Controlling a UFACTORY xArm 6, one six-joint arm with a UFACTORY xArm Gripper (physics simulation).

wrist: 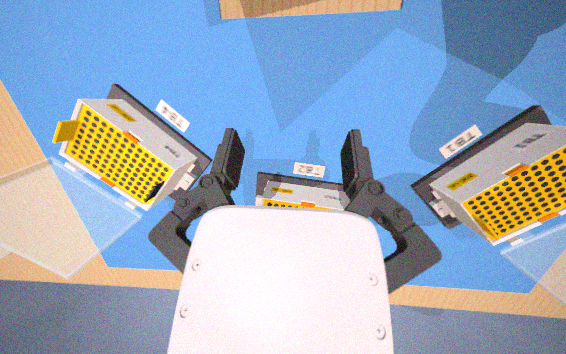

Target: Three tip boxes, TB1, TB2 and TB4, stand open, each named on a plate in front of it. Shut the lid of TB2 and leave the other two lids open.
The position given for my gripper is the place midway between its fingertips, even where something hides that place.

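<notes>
Here I see my gripper [291,140], and there is also a blue mat [293,87].
</notes>
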